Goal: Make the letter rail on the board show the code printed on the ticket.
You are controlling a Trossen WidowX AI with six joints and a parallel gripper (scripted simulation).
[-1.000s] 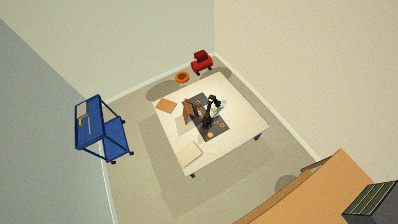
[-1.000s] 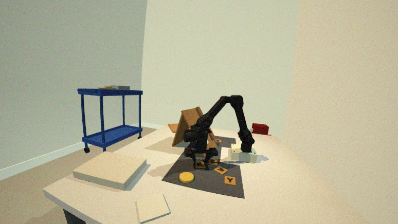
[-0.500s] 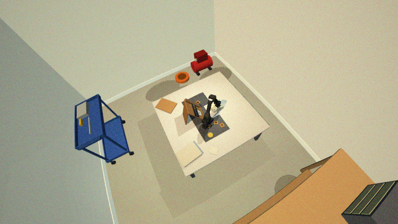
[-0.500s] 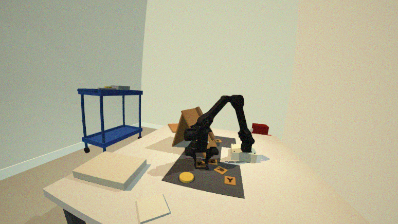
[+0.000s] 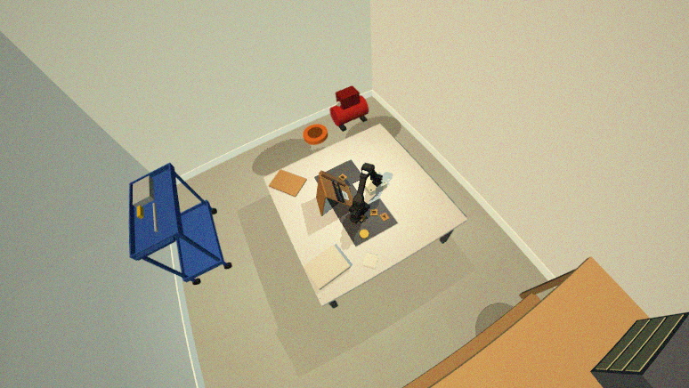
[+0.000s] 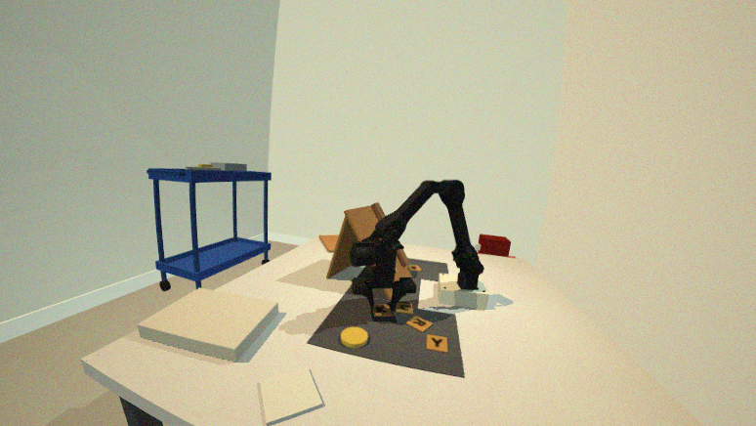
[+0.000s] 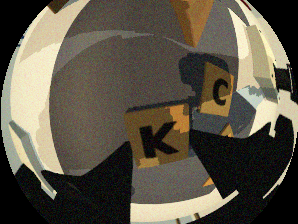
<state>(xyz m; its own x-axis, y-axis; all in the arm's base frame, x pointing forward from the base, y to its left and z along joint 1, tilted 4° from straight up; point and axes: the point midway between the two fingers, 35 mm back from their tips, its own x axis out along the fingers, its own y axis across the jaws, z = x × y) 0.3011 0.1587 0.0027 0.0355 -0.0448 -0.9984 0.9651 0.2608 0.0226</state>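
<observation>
Now: gripper tip 210 mm to the left of the white ticket and 70 mm below it. The rest, counted from my gripper tip: pale pad: 320 mm to the left, 160 mm ahead, 20 mm below; yellow disc: 120 mm to the left, 60 mm ahead, 10 mm below; dark mat: 190 mm to the right, 100 mm behind, 20 mm below.
</observation>
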